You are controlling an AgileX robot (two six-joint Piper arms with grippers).
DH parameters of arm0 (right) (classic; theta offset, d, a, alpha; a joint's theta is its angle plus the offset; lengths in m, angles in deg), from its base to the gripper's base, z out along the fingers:
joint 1: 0 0.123 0 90
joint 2: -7.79 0 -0.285 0
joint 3: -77.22 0 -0.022 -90
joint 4: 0 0.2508 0 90
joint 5: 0 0 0.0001 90
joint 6: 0 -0.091 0 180
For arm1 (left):
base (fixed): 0 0 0 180
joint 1: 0 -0.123 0 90
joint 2: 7.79 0 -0.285 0
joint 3: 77.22 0 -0.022 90
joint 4: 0 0.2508 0 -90
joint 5: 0 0 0.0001 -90
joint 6: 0 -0.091 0 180
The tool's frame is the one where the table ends.
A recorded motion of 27 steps. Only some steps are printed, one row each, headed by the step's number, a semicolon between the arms.
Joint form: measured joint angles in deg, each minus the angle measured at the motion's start. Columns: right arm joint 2, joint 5, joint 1, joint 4, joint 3, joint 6; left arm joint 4, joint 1, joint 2, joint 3, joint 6, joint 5.
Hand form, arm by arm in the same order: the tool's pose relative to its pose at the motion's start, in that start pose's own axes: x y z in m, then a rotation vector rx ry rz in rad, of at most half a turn. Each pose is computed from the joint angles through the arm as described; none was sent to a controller.
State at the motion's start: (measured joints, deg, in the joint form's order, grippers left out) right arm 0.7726 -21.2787 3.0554 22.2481 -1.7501 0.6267; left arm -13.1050 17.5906 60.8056 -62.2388 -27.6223 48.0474
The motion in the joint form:
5: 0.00 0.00 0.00 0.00 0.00 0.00; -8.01 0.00 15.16 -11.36 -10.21 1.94
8: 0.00 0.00 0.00 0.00 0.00 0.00; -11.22 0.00 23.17 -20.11 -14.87 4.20
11: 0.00 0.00 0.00 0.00 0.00 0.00; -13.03 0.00 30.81 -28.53 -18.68 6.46
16: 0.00 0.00 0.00 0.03 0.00 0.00; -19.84 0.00 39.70 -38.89 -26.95 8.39
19: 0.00 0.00 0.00 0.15 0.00 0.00; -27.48 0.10 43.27 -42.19 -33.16 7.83
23: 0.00 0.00 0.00 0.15 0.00 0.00; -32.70 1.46 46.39 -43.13 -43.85 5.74
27: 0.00 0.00 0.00 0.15 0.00 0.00; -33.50 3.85 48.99 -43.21 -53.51 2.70
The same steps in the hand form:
5: 0.0000 0.0000 0.0000 0.0000 0.0000 0.0000; -0.0417 0.0136 0.0547 0.1305 0.0317 0.0715
8: 0.0000 0.0000 0.0000 0.0000 0.0000 0.0000; -0.0684 0.0224 0.0802 0.1851 0.0212 0.1201
11: 0.0000 0.0000 0.0000 0.0000 0.0000 0.0000; -0.0893 0.0312 0.1074 0.2253 0.0180 0.1718
16: 0.0000 0.0000 0.0000 -0.0002 0.0000 0.0005; -0.1154 0.0366 0.1391 0.3080 -0.0588 0.2499
19: 0.0000 0.0001 0.0000 -0.0010 0.0000 0.0024; -0.1270 0.0341 0.1537 0.3736 -0.1517 0.2695
23: 0.0000 0.0001 0.0000 -0.0010 0.0000 0.0024; -0.1312 0.0245 0.1744 0.4085 -0.2319 0.3853
27: 0.0000 0.0001 0.0000 -0.0010 0.0000 0.0024; -0.1310 0.0100 0.1965 0.4027 -0.2711 0.5390

